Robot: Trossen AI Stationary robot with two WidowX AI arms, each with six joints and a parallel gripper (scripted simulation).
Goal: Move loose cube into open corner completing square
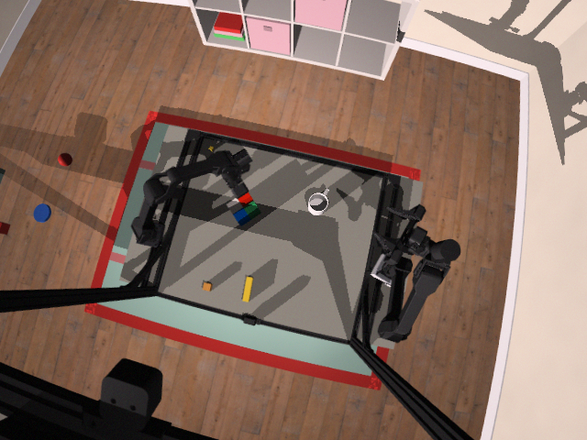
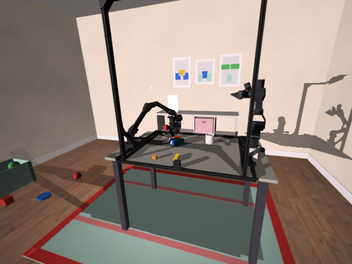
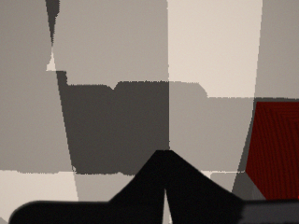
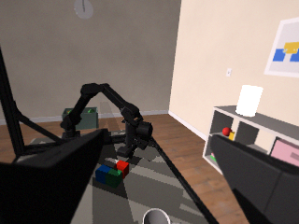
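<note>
Now: left hand 60 mm to the left of the red cube, 60 mm past it and 40 mm above it. Round my left hand: green cube 110 mm behind, 100 mm to the right, 40 mm below; then blue cube 140 mm behind, 60 mm to the right, 40 mm below; then white cube 110 mm behind, 40 mm below, 20 mm to the right.
</note>
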